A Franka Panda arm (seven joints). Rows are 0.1 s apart.
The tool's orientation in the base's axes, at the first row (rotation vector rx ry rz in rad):
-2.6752, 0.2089, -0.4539
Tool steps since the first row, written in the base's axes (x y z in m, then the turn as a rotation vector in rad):
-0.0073, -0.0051, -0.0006, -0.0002, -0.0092, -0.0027
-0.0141, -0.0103, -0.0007, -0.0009, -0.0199, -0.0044
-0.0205, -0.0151, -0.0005, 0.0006, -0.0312, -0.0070
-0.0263, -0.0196, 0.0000, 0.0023, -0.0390, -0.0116
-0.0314, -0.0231, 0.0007, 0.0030, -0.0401, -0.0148
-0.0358, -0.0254, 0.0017, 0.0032, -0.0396, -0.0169
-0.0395, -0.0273, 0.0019, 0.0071, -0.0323, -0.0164
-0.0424, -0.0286, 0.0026, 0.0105, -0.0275, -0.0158
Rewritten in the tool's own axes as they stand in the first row. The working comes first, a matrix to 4 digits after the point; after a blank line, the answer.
The tool's axes in the first row as the columns of a matrix, in the base's axes (used below as rounded here):
0.9355, -0.0763, 0.3450
-0.2124, -0.9018, 0.3765
0.2823, -0.4254, -0.8598

-0.0059, 0.0054, -0.0039, 0.0010, 0.0095, -0.0012
-0.0112, 0.0107, -0.0081, 0.0021, 0.0199, -0.0040
-0.0161, 0.0154, -0.0123, 0.0052, 0.0311, -0.0055
-0.0204, 0.0197, -0.0165, 0.0072, 0.0399, -0.0039
-0.0243, 0.0229, -0.0201, 0.0071, 0.0422, -0.0013
-0.0276, 0.0249, -0.0234, 0.0066, 0.0427, 0.0007
-0.0306, 0.0268, -0.0255, 0.0089, 0.0356, 0.0044
-0.0329, 0.0279, -0.0276, 0.0112, 0.0307, 0.0069

